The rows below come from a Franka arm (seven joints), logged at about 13 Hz.
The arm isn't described. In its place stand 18 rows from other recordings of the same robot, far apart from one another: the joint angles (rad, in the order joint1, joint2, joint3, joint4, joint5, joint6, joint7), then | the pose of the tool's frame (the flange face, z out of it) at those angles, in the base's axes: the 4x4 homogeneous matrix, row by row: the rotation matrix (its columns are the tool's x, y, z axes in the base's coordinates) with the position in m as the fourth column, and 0 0 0 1 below.
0.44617, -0.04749, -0.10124, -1.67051, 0.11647, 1.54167, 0.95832 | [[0.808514 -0.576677 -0.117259 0.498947], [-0.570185 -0.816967 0.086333 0.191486], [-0.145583 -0.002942 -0.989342 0.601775], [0 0 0 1]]
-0.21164, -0.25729, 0.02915, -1.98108, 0.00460, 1.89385, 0.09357 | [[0.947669 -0.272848 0.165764 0.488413], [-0.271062 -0.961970 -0.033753 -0.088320], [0.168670 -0.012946 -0.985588 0.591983], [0 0 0 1]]
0.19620, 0.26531, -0.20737, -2.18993, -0.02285, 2.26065, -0.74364 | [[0.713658 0.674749 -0.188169 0.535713], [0.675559 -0.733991 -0.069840 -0.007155], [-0.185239 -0.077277 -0.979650 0.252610], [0 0 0 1]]
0.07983, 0.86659, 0.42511, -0.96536, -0.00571, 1.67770, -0.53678 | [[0.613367 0.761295 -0.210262 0.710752], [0.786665 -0.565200 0.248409 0.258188], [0.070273 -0.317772 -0.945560 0.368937], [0 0 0 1]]
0.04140, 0.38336, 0.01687, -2.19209, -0.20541, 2.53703, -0.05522 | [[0.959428 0.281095 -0.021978 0.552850], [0.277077 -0.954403 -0.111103 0.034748], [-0.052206 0.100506 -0.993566 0.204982], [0 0 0 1]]
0.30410, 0.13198, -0.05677, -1.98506, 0.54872, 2.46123, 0.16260 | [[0.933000 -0.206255 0.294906 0.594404], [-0.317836 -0.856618 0.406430 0.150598], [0.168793 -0.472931 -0.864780 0.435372], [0 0 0 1]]
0.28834, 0.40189, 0.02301, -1.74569, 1.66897, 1.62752, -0.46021 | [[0.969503 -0.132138 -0.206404 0.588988], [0.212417 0.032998 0.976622 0.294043], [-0.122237 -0.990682 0.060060 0.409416], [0 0 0 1]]
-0.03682, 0.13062, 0.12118, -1.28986, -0.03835, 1.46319, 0.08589 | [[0.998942 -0.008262 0.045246 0.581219], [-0.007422 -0.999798 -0.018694 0.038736], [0.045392 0.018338 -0.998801 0.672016], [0 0 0 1]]
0.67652, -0.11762, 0.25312, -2.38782, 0.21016, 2.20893, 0.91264 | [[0.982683 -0.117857 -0.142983 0.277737], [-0.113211 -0.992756 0.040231 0.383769], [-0.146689 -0.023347 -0.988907 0.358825], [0 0 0 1]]
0.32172, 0.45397, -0.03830, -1.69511, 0.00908, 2.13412, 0.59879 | [[0.950284 -0.311173 -0.011468 0.638374], [-0.311308 -0.950222 -0.012892 0.189013], [-0.006886 0.015821 -0.999851 0.331893], [0 0 0 1]]
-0.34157, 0.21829, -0.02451, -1.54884, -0.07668, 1.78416, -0.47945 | [[0.991476 0.129720 -0.012163 0.587833], [0.128323 -0.988405 -0.081173 -0.230921], [-0.022552 0.078920 -0.996626 0.524475], [0 0 0 1]]
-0.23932, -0.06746, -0.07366, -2.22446, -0.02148, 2.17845, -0.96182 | [[0.789347 0.613727 0.016433 0.491394], [0.613945 -0.789129 -0.018636 -0.160156], [0.001531 0.024799 -0.999691 0.404959], [0 0 0 1]]
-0.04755, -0.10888, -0.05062, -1.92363, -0.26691, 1.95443, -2.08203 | [[-0.458310 0.880249 0.122937 0.538444], [0.843334 0.474359 -0.252528 -0.071643], [-0.280604 -0.012059 -0.959748 0.551796], [0 0 0 1]]
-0.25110, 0.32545, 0.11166, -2.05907, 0.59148, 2.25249, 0.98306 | [[0.042378 -0.998537 0.033572 0.576030], [-0.885131 -0.021937 0.464825 -0.066442], [-0.463409 -0.049414 -0.884766 0.270838], [0 0 0 1]]
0.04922, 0.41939, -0.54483, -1.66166, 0.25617, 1.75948, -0.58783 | [[0.979043 0.006168 -0.203562 0.578571], [0.037596 -0.987835 0.150890 -0.248412], [-0.200155 -0.155381 -0.967365 0.374570], [0 0 0 1]]
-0.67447, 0.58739, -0.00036, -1.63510, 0.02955, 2.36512, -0.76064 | [[0.990400 0.061190 0.123952 0.547953], [0.070589 -0.994838 -0.072905 -0.437938], [0.118851 0.080954 -0.989606 0.289597], [0 0 0 1]]
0.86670, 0.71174, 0.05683, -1.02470, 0.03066, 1.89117, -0.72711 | [[-0.059242 0.997305 0.043278 0.470893], [0.985337 0.051472 0.162673 0.602354], [0.160007 0.052280 -0.985731 0.444945], [0 0 0 1]]
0.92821, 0.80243, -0.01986, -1.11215, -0.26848, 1.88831, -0.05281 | [[0.498764 0.842967 0.201594 0.479330], [0.865192 -0.470338 -0.173852 0.590039], [-0.051734 0.261129 -0.963917 0.335114], [0 0 0 1]]
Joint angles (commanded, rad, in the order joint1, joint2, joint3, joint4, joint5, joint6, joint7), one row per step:
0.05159, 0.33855, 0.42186, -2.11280, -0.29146, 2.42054, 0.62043
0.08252, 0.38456, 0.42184, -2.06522, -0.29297, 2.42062, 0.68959
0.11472, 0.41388, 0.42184, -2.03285, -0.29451, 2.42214, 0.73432
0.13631, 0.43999, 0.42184, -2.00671, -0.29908, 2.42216, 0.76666
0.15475, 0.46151, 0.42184, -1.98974, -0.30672, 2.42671, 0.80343
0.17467, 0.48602, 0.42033, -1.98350, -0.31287, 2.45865, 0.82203
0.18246, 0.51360, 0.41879, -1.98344, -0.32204, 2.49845, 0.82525
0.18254, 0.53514, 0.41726, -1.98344, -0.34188, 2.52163, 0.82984
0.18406, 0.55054, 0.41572, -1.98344, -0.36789, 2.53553, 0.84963
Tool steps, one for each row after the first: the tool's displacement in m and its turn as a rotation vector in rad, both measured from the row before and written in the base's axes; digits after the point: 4 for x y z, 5 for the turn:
0.0043, 0.0206, -0.0056, 0.01991, 0.00094, -0.04393
-0.0007, 0.0200, -0.0029, 0.01405, -0.00153, -0.01645
0.0000, 0.0137, -0.0040, 0.00826, 0.00127, -0.01180
-0.0017, 0.0115, -0.0049, 0.00593, 0.00015, -0.01560
-0.0039, 0.0122, -0.0086, 0.01858, -0.00657, 0.00400
-0.0020, 0.0057, -0.0120, 0.01865, -0.00509, 0.01054
-0.0004, 0.0007, -0.0102, 0.00344, -0.00392, 0.00953
-0.0011, 0.0009, -0.0076, -0.00359, -0.00547, 0.00080

